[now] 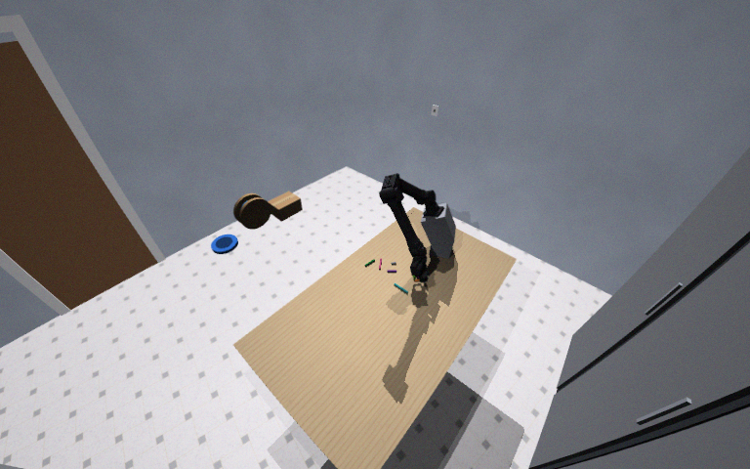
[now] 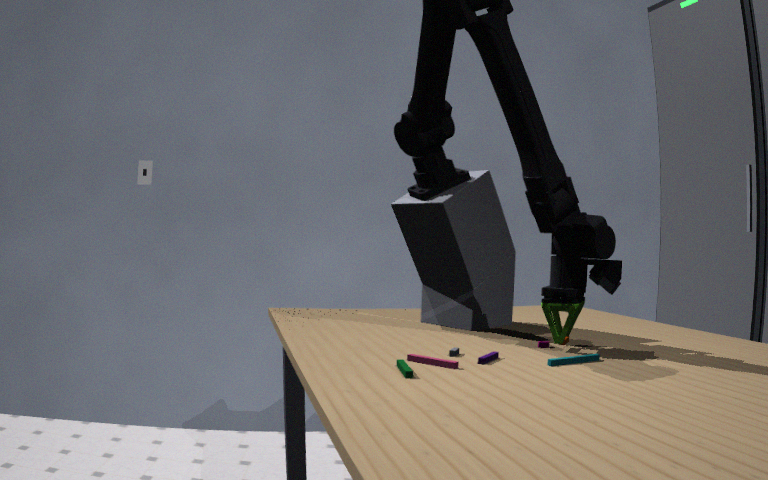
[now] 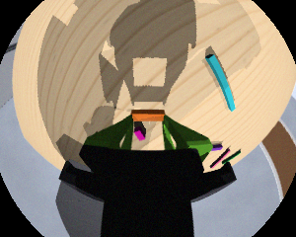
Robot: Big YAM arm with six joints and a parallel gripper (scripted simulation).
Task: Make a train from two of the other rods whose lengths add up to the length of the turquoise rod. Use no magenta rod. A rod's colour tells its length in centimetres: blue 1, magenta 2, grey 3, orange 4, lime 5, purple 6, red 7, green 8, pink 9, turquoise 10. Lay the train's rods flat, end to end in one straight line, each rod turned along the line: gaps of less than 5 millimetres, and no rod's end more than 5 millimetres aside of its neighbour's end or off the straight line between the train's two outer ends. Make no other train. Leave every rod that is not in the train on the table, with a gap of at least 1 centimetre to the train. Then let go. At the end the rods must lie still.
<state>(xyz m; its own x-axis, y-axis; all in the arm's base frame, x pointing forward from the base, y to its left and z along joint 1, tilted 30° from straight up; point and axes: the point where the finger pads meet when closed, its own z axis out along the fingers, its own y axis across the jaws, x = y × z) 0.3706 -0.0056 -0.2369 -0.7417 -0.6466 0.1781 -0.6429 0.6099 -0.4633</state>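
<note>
Right now the orange rod is 10 mm below my hand. Round my hand: purple rod: 30 mm ahead, 170 mm to the right, 20 mm below; then magenta rod: 40 mm behind, 10 mm to the right, 20 mm below; then turquoise rod: 110 mm ahead, 50 mm to the right, 20 mm below.
</note>
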